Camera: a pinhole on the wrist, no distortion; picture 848 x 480 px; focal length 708.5 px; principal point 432.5 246.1 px. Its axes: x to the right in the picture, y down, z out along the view. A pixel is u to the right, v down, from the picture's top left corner.
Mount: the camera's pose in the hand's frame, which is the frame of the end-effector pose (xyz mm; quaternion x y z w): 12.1 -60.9 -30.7 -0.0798 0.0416 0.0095 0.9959
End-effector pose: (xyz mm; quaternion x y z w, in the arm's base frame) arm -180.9 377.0 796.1 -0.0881 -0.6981 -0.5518 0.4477
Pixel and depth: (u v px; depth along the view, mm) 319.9 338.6 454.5
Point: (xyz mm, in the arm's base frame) -341.9 763.0 830.5
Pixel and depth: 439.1 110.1 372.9
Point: -436.4 627.1 784.2
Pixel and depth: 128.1 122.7 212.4
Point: -286.6 538.1 709.5
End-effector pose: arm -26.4 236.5 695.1 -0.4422 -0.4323 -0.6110 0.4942
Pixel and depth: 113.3 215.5 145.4
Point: -52.1 366.5 679.1
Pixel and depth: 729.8 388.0 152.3
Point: -30.2 323.1 804.8
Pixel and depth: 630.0 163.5 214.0
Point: -66.9 396.2 819.2
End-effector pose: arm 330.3 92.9 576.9 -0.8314 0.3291 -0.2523 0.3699
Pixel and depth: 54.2 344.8 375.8
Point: 439.3 340.7 303.0
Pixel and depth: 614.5 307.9 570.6
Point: 772.8 131.5 243.5
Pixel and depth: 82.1 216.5 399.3
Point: 489.4 383.7 334.2
